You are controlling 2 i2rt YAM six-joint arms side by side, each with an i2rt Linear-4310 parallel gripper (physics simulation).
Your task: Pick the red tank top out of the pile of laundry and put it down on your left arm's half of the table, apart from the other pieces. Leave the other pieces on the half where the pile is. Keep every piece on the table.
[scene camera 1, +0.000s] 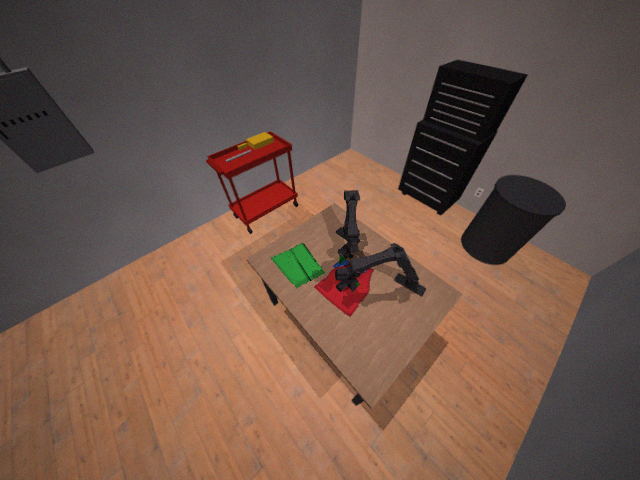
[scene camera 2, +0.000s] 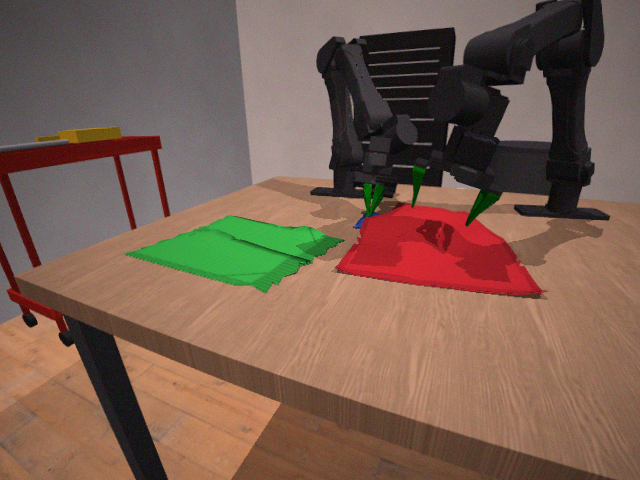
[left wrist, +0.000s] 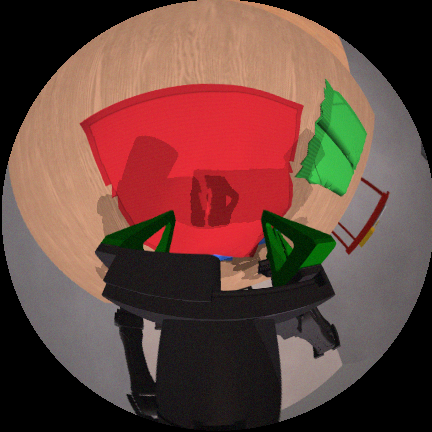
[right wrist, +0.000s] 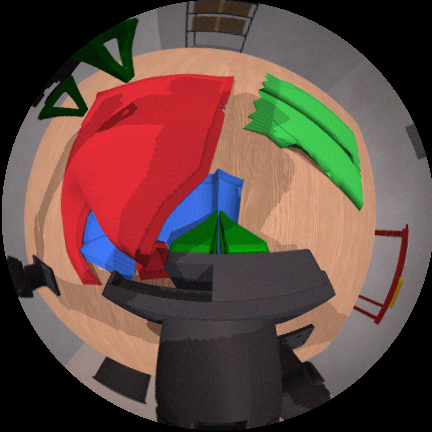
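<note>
The red tank top (scene camera 1: 349, 304) (scene camera 2: 413, 273) (left wrist: 215, 130) (right wrist: 135, 150) lies spread on the table, humped toward the arms, and partly covers a blue piece (scene camera 1: 339, 264) (left wrist: 222, 258) (right wrist: 190, 212). A green piece (scene camera 1: 295, 266) (scene camera 2: 206, 253) (left wrist: 346, 137) (right wrist: 315, 127) lies folded beside the red one, a narrow gap apart. My left gripper (scene camera 2: 439, 215) (left wrist: 217, 214) (right wrist: 102, 97) is open and empty above the red top, its fingers spread over the hump. My right gripper (scene camera 2: 369, 214) (right wrist: 218, 215) is low and shut on the blue piece; a crease in the cloth runs from its fingertips.
The wooden table (scene camera 1: 361, 351) (scene camera 2: 320, 330) bears both arms at its back edge. A red cart (scene camera 1: 263, 204) (scene camera 2: 118, 148) stands on the floor beyond the picture's left end of the table. A black tool chest (scene camera 1: 429, 165) and a dark round bin (scene camera 1: 504, 224) stand behind.
</note>
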